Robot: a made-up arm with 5 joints. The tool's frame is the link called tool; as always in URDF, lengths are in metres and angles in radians. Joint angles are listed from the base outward.
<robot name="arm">
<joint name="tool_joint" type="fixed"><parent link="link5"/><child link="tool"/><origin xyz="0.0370 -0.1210 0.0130" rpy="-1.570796 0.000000 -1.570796"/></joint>
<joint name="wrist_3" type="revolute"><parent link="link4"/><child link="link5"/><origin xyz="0.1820 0.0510 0.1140" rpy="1.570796 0.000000 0.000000"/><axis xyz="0 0 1"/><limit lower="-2.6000" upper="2.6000"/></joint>
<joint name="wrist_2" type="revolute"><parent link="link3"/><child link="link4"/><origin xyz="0.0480 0.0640 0.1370" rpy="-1.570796 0.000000 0.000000"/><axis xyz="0 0 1"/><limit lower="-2.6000" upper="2.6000"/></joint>
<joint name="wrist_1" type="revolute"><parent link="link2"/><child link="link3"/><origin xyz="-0.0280 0.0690 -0.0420" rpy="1.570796 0.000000 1.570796"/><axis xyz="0 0 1"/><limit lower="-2.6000" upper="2.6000"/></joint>
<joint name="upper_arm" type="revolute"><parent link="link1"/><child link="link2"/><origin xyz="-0.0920 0.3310 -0.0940" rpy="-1.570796 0.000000 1.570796"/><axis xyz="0 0 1"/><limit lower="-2.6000" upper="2.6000"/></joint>
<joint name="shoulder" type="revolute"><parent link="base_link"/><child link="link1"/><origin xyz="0.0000 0.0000 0.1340" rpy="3.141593 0.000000 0.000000"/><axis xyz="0 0 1"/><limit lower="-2.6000" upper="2.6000"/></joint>
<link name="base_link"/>
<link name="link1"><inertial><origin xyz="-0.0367 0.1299 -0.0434"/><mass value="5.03"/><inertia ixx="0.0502" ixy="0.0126" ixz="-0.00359" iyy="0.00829" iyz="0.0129" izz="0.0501"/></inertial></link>
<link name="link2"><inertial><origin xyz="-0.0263 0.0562 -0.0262"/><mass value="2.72"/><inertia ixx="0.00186" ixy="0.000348" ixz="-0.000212" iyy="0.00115" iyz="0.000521" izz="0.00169"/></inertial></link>
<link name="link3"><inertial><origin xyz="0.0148 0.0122 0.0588"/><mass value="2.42"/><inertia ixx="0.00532" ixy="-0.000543" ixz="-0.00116" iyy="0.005" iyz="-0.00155" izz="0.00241"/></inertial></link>
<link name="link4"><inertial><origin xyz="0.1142 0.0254 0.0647"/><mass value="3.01"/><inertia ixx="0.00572" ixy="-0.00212" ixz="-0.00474" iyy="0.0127" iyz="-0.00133" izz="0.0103"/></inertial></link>
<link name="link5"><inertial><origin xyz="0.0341 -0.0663 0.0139"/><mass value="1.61"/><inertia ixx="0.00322" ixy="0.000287" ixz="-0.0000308" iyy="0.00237" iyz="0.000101" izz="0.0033"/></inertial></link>
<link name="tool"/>
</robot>
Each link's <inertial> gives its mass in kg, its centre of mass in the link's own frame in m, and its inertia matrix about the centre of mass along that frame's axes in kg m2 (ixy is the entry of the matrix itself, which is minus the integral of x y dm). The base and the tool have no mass. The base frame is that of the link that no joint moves.
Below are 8 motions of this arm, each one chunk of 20 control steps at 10 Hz.
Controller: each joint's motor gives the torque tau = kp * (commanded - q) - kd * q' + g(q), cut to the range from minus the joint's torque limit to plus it. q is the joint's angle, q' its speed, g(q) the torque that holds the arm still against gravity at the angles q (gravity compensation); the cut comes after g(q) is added. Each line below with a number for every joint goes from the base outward.
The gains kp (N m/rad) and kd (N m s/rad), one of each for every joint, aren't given. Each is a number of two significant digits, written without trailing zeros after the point. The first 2 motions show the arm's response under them.
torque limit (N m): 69 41 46 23 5.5
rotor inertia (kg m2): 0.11 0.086 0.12 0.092 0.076
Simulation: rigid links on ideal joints. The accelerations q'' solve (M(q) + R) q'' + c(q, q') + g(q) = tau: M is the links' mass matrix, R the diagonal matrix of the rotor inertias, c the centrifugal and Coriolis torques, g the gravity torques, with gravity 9.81 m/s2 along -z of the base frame. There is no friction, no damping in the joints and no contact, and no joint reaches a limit. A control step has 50 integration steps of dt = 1/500 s. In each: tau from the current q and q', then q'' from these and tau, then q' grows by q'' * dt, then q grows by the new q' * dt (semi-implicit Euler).
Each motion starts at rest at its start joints. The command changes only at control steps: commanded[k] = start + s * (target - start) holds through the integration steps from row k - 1 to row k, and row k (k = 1, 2, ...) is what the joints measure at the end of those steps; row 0 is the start. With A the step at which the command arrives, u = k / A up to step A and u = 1 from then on. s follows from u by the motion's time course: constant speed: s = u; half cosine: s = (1 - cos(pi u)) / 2; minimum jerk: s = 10 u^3 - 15 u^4 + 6 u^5; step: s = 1 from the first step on.
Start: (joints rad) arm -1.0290 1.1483 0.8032 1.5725 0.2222
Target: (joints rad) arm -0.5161 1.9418 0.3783 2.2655 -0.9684
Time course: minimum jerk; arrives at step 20
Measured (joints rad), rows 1 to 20:
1: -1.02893 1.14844 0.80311 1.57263 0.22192
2: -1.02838 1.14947 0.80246 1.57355 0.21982
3: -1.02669 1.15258 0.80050 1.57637 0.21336
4: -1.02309 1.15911 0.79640 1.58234 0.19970
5: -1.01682 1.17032 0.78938 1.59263 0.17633
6: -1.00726 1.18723 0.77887 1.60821 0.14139
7: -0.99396 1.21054 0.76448 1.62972 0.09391
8: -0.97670 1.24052 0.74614 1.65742 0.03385
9: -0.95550 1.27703 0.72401 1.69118 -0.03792
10: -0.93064 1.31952 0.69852 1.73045 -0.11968
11: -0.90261 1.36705 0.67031 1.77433 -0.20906
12: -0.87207 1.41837 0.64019 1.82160 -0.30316
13: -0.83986 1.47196 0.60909 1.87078 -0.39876
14: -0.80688 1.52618 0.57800 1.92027 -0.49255
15: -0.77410 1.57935 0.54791 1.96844 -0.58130
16: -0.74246 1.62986 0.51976 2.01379 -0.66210
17: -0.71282 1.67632 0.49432 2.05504 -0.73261
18: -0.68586 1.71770 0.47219 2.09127 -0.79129
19: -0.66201 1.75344 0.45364 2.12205 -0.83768
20: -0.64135 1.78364 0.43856 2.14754 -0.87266
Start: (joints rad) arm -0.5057 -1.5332 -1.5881 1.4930 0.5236
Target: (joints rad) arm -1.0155 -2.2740 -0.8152 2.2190 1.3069
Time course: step
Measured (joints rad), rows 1 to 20:
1: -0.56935 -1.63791 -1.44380 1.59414 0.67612
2: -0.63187 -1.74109 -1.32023 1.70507 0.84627
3: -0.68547 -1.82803 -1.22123 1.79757 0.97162
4: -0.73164 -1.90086 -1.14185 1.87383 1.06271
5: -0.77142 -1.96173 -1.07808 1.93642 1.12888
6: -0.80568 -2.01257 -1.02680 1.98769 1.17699
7: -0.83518 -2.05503 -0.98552 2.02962 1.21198
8: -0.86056 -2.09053 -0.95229 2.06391 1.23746
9: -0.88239 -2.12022 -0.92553 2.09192 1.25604
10: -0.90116 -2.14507 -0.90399 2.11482 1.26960
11: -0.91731 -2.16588 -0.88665 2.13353 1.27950
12: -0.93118 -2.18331 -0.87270 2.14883 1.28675
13: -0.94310 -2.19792 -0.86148 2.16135 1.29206
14: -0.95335 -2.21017 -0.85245 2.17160 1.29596
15: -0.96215 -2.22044 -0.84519 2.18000 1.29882
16: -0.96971 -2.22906 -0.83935 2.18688 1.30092
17: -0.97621 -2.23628 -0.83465 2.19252 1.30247
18: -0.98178 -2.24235 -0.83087 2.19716 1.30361
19: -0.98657 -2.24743 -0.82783 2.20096 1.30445
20: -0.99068 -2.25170 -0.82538 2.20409 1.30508
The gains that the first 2 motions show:
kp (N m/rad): 110 45 41 12 9.4
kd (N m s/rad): 74 26 19 6.4 3.3
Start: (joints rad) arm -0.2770 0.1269 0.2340 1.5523 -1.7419
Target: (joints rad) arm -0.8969 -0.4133 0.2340 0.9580 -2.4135
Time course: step
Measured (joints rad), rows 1 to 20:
1: -0.34995 0.04566 0.23681 1.46321 -1.88390
2: -0.42678 -0.02848 0.23563 1.37316 -2.02346
3: -0.49297 -0.09071 0.23460 1.29862 -2.12654
4: -0.54998 -0.14293 0.23377 1.23718 -2.20220
5: -0.59906 -0.18674 0.23313 1.18662 -2.25774
6: -0.64128 -0.22349 0.23265 1.14506 -2.29853
7: -0.67758 -0.25430 0.23233 1.11096 -2.32851
8: -0.70879 -0.28013 0.23213 1.08301 -2.35056
9: -0.73559 -0.30177 0.23204 1.06011 -2.36679
10: -0.75859 -0.31991 0.23202 1.04138 -2.37876
11: -0.77834 -0.33510 0.23205 1.02606 -2.38760
12: -0.79528 -0.34783 0.23213 1.01354 -2.39413
13: -0.80981 -0.35849 0.23224 1.00331 -2.39896
14: -0.82227 -0.36741 0.23236 0.99496 -2.40255
15: -0.83295 -0.37488 0.23249 0.98813 -2.40522
16: -0.84211 -0.38114 0.23263 0.98257 -2.40721
17: -0.84995 -0.38638 0.23276 0.97802 -2.40870
18: -0.85668 -0.39077 0.23289 0.97432 -2.40982
19: -0.86244 -0.39444 0.23301 0.97129 -2.41066
20: -0.86738 -0.39752 0.23312 0.96882 -2.41130

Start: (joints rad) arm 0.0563 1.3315 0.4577 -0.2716 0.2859
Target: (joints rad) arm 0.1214 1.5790 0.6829 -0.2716 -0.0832
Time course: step
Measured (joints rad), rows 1 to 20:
1: 0.06453 1.36798 0.49767 -0.28078 0.20950
2: 0.07250 1.40196 0.53455 -0.27812 0.13270
3: 0.07938 1.43064 0.56400 -0.27521 0.07560
4: 0.08528 1.45465 0.58759 -0.27315 0.03357
5: 0.09034 1.47475 0.60650 -0.27178 0.00266
6: 0.09469 1.49158 0.62166 -0.27090 -0.02006
7: 0.09843 1.50568 0.63380 -0.27036 -0.03677
8: 0.10165 1.51750 0.64353 -0.27006 -0.04905
9: 0.10441 1.52741 0.65132 -0.26992 -0.05808
10: 0.10679 1.53572 0.65757 -0.26989 -0.06472
11: 0.10884 1.54270 0.66257 -0.26992 -0.06960
12: 0.11061 1.54855 0.66659 -0.27000 -0.07318
13: 0.11212 1.55345 0.66980 -0.27010 -0.07582
14: 0.11343 1.55757 0.67238 -0.27022 -0.07776
15: 0.11455 1.56103 0.67445 -0.27035 -0.07919
16: 0.11551 1.56392 0.67611 -0.27047 -0.08024
17: 0.11634 1.56635 0.67744 -0.27059 -0.08101
18: 0.11706 1.56839 0.67851 -0.27070 -0.08158
19: 0.11767 1.57010 0.67936 -0.27080 -0.08201
20: 0.11819 1.57154 0.68005 -0.27089 -0.08231

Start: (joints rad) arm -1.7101 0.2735 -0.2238 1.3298 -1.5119
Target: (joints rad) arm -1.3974 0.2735 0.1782 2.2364 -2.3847
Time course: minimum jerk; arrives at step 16
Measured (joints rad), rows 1 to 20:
1: -1.71002 0.27349 -0.22366 1.33005 -1.51228
2: -1.70943 0.27346 -0.22261 1.33195 -1.51507
3: -1.70763 0.27339 -0.21943 1.33791 -1.52355
4: -1.70384 0.27329 -0.21280 1.35066 -1.54115
5: -1.69735 0.27318 -0.20165 1.37258 -1.57052
6: -1.68769 0.27306 -0.18530 1.40524 -1.61307
7: -1.67465 0.27297 -0.16360 1.44924 -1.66878
8: -1.65834 0.27291 -0.13694 1.50402 -1.73623
9: -1.63916 0.27290 -0.10621 1.56799 -1.81273
10: -1.61780 0.27292 -0.07272 1.63863 -1.89465
11: -1.59513 0.27298 -0.03804 1.71277 -1.97777
12: -1.57215 0.27306 -0.00387 1.78690 -2.05771
13: -1.54986 0.27313 0.02814 1.85753 -2.13044
14: -1.52916 0.27320 0.05664 1.92168 -2.19277
15: -1.51068 0.27325 0.08076 1.97728 -2.24286
16: -1.49467 0.27329 0.10034 2.02368 -2.28082
17: -1.48093 0.27332 0.11599 2.06180 -2.30877
18: -1.46914 0.27334 0.12849 2.09305 -2.32924
19: -1.45901 0.27336 0.13847 2.11868 -2.34422
20: -1.45032 0.27337 0.14643 2.13970 -2.35517

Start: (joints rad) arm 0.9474 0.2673 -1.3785 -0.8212 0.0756
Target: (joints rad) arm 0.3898 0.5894 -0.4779 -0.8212 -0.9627
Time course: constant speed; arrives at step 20
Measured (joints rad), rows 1 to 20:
1: 0.94394 0.26893 -1.37047 -0.82246 0.06472
2: 0.93709 0.27298 -1.35505 -0.82355 0.04309
3: 0.92727 0.27911 -1.33373 -0.82426 0.01350
4: 0.91489 0.28698 -1.30768 -0.82462 -0.02194
5: 0.90030 0.29627 -1.27786 -0.82472 -0.06169
6: 0.88382 0.30675 -1.24503 -0.82461 -0.10461
7: 0.86572 0.31822 -1.20979 -0.82436 -0.14988
8: 0.84622 0.33050 -1.17261 -0.82401 -0.19687
9: 0.82553 0.34345 -1.13389 -0.82358 -0.24515
10: 0.80381 0.35696 -1.09394 -0.82313 -0.29437
11: 0.78122 0.37093 -1.05299 -0.82265 -0.34430
12: 0.75789 0.38529 -1.01125 -0.82218 -0.39475
13: 0.73391 0.39995 -0.96887 -0.82172 -0.44558
14: 0.70939 0.41488 -0.92597 -0.82128 -0.49671
15: 0.68440 0.43003 -0.88267 -0.82087 -0.54804
16: 0.65901 0.44535 -0.83903 -0.82049 -0.59954
17: 0.63327 0.46082 -0.79512 -0.82014 -0.65116
18: 0.60724 0.47641 -0.75100 -0.81983 -0.70286
19: 0.58097 0.49210 -0.70670 -0.81955 -0.75464
20: 0.55448 0.50787 -0.66226 -0.81930 -0.80646

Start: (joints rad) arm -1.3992 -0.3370 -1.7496 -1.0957 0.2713
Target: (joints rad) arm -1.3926 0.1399 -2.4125 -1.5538 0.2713
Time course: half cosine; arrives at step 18
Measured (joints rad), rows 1 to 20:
1: -1.39919 -0.33644 -1.75054 -1.09625 0.27131
2: -1.39914 -0.33429 -1.75413 -1.09841 0.27132
3: -1.39907 -0.32971 -1.76173 -1.10301 0.27134
4: -1.39896 -0.32210 -1.77427 -1.11068 0.27135
5: -1.39883 -0.31104 -1.79233 -1.12180 0.27135
6: -1.39867 -0.29635 -1.81611 -1.13653 0.27134
7: -1.39849 -0.27802 -1.84550 -1.15485 0.27133
8: -1.39829 -0.25624 -1.88008 -1.17655 0.27130
9: -1.39807 -0.23136 -1.91921 -1.20129 0.27127
10: -1.39782 -0.20385 -1.96198 -1.22857 0.27123
11: -1.39753 -0.17434 -2.00735 -1.25780 0.27119
12: -1.39721 -0.14352 -2.05412 -1.28830 0.27117
13: -1.39684 -0.11217 -2.10102 -1.31931 0.27115
14: -1.39643 -0.08108 -2.14676 -1.35003 0.27115
15: -1.39600 -0.05108 -2.19004 -1.37966 0.27117
16: -1.39554 -0.02297 -2.22963 -1.40738 0.27120
17: -1.39509 0.00247 -2.26439 -1.43241 0.27123
18: -1.39466 0.02454 -2.29334 -1.45402 0.27128
19: -1.39428 0.04315 -2.31660 -1.47205 0.27132
20: -1.39395 0.05880 -2.33529 -1.48692 0.27135

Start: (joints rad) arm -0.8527 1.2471 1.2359 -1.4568 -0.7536
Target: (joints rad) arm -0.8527 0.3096 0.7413 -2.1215 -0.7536
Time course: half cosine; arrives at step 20
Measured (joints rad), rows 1 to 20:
1: -0.85268 1.24626 1.23528 -1.45735 -0.75360
2: -0.85261 1.24297 1.23295 -1.45959 -0.75360
3: -0.85251 1.23585 1.22814 -1.46462 -0.75359
4: -0.85239 1.22384 1.22026 -1.47326 -0.75358
5: -0.85225 1.20621 1.20898 -1.48608 -0.75355
6: -0.85212 1.18254 1.19411 -1.50341 -0.75351
7: -0.85200 1.15269 1.17568 -1.52535 -0.75345
8: -0.85189 1.11679 1.15385 -1.55180 -0.75336
9: -0.85181 1.07521 1.12892 -1.58245 -0.75324
10: -0.85176 1.02854 1.10133 -1.61687 -0.75310
11: -0.85176 0.97756 1.07160 -1.65443 -0.75294
12: -0.85179 0.92323 1.04036 -1.69444 -0.75277
13: -0.85188 0.86660 1.00828 -1.73608 -0.75260
14: -0.85201 0.80887 0.97606 -1.77846 -0.75244
15: -0.85218 0.75127 0.94444 -1.82067 -0.75231
16: -0.85237 0.69506 0.91414 -1.86177 -0.75220
17: -0.85258 0.64152 0.88585 -1.90082 -0.75214
18: -0.85278 0.59185 0.86024 -1.93693 -0.75212
19: -0.85297 0.54721 0.83789 -1.96925 -0.75214
20: -0.85313 0.50863 0.81935 -1.99701 -0.75220

